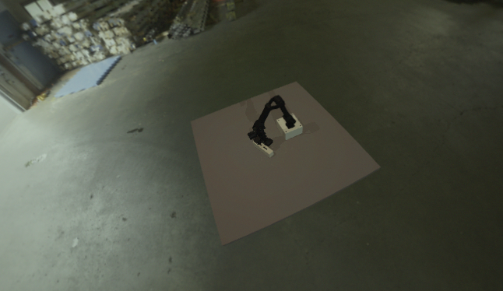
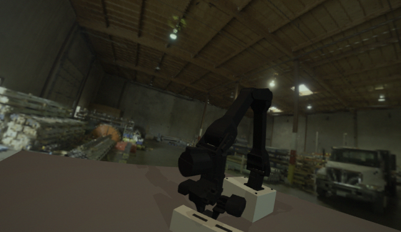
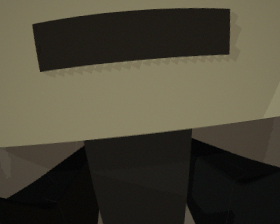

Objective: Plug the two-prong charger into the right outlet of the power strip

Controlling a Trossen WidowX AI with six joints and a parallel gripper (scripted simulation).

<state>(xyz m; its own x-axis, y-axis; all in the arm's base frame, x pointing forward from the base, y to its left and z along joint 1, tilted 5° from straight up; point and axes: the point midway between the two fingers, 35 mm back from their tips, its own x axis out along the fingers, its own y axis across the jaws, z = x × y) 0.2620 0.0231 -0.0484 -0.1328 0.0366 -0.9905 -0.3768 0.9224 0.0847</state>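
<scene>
Now: gripper tip 20 mm short of the black charger, 10 mm to the right of it and 10 mm below it.
</scene>
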